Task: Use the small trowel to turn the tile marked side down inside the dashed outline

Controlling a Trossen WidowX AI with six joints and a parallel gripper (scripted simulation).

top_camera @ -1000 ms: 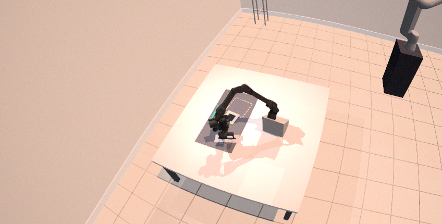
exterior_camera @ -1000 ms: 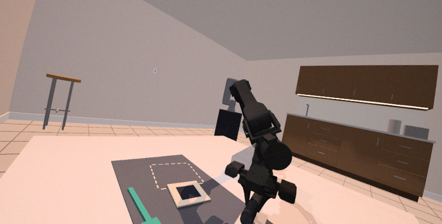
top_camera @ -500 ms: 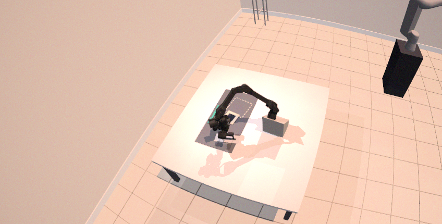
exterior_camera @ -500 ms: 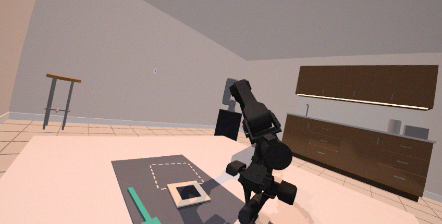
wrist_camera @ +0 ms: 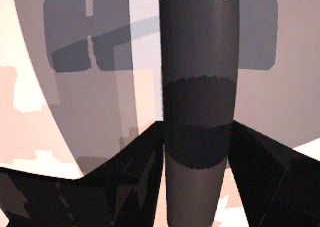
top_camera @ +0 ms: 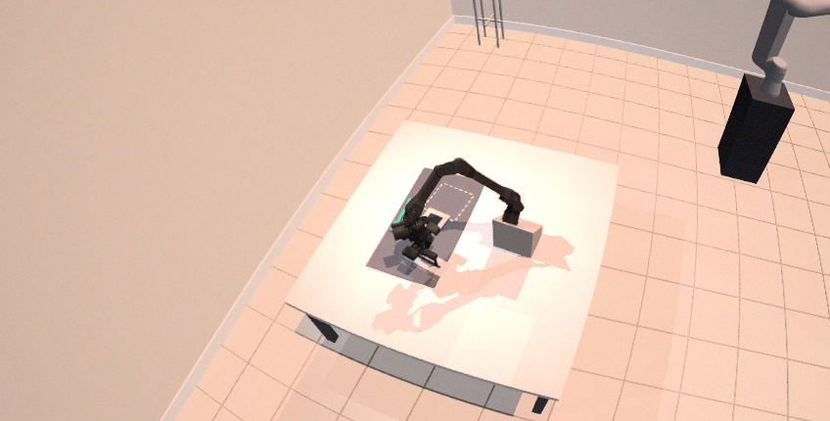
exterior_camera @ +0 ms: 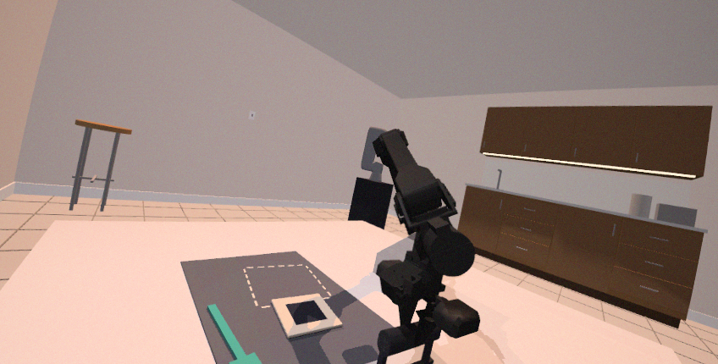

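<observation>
Now: the trowel 3 cm below my gripper tip, 2 cm ahead of it and 1 cm to the right of it. From my gripper tip the other things lie so: square tile 21 cm to the right, 6 cm below, 6 cm ahead; then dark mat 20 cm to the right, 8 cm below, 7 cm ahead; then green strip 21 cm ahead, 18 cm to the right, 6 cm below.
</observation>
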